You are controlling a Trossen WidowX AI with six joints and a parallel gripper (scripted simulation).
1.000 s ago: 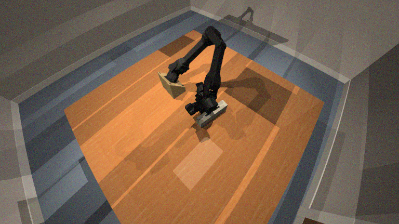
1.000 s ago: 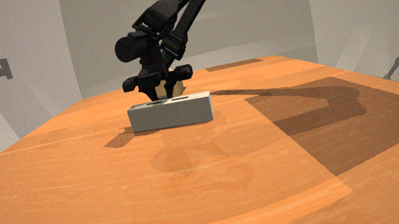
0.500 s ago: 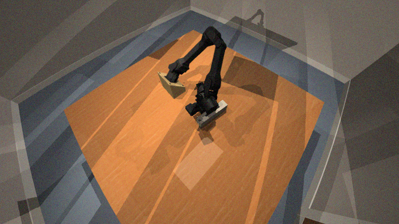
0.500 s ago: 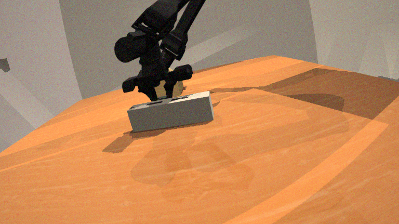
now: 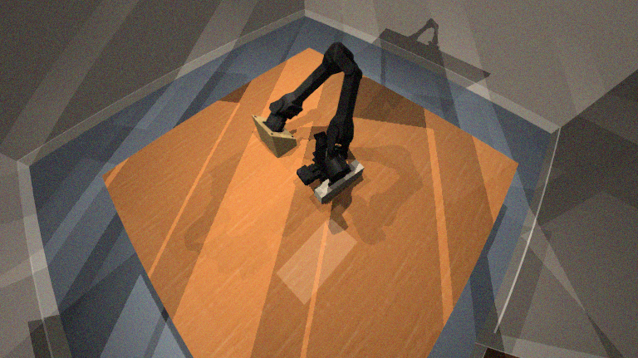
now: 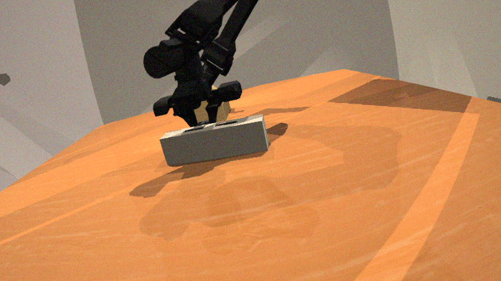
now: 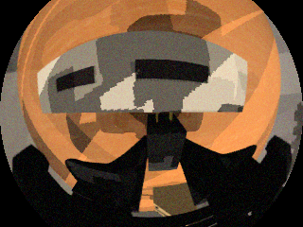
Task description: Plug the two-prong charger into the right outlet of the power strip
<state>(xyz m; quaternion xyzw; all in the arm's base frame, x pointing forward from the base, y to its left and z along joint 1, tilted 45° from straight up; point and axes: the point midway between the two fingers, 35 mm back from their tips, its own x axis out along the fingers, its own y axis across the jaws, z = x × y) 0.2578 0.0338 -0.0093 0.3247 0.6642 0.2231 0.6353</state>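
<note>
My gripper tip is 20 mm short of the dark charger and 10 mm below it.
</note>
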